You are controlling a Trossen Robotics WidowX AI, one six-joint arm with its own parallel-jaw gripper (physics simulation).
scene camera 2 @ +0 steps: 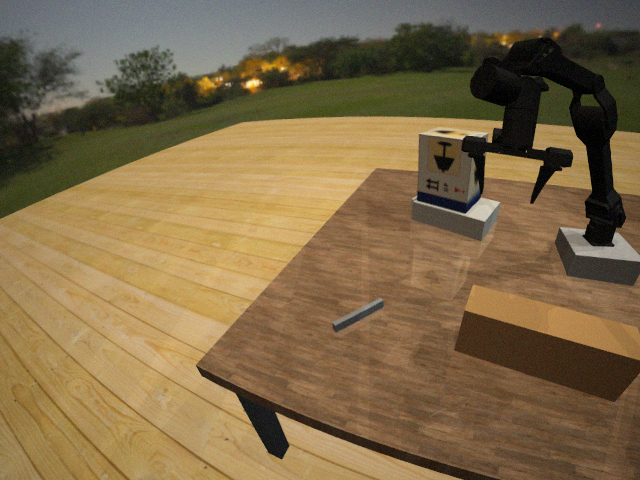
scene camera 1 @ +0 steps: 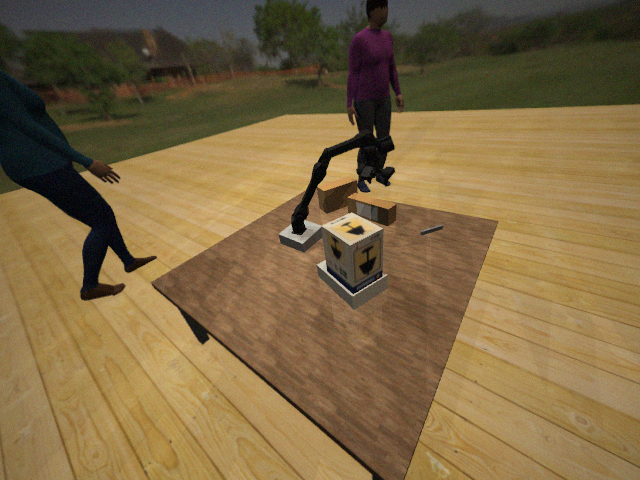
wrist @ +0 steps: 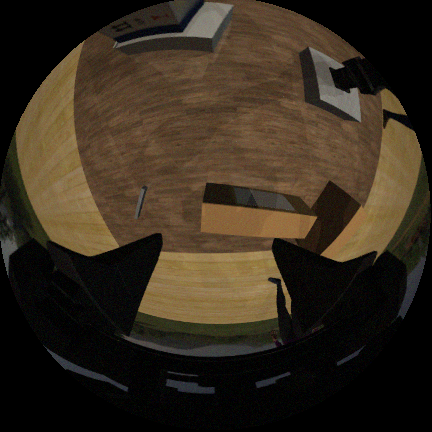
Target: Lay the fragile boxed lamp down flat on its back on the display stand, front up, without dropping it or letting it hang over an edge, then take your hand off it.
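Places are measured from the arm's base along level axes (x ahead, y left, z up), in metres.
Where they show: gripper, fingertip midpoint: (scene camera 2: 506, 198) (scene camera 1: 378, 184) (wrist: 218, 242); arm's base, link origin: (scene camera 2: 597, 241) (scene camera 1: 299, 230) (wrist: 339, 79).
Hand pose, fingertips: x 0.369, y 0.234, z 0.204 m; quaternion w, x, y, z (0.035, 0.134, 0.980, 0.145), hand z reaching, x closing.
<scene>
Each offset is from my fingertips to the top centre of the thing. Level surfaces: height alone.
The boxed lamp (scene camera 1: 354, 258) (scene camera 2: 442, 178) (wrist: 150, 22) is a white carton with dark lamp pictures on yellow panels and a blue band along its bottom. It stands upright on the low white-grey display stand (scene camera 1: 366, 297) (scene camera 2: 449, 223) (wrist: 212, 20). Its underside is hidden, and I cannot tell which side is its front. My gripper (scene camera 1: 376, 176) (scene camera 2: 507, 197) (wrist: 218, 242) is open and empty, high above the table and apart from the box. In the scene camera 2 view one finger overlaps the box's right edge; in the wrist view the box shows at the top edge.
Two brown cartons {0.160 m down, 0.087 m back, 0.136 m left} (scene camera 1: 372, 208) (scene camera 2: 547, 338) (wrist: 257, 220) and a thin grey bar {0.248 m down, 0.272 m ahead, 0.065 m left} (scene camera 1: 431, 229) (scene camera 2: 358, 314) (wrist: 141, 202) lie on the wooden table {0.270 m down} (scene camera 1: 310, 330). The arm's base block (scene camera 1: 299, 240) (scene camera 2: 594, 263) sits near the stand. Two people stand beyond the table.
</scene>
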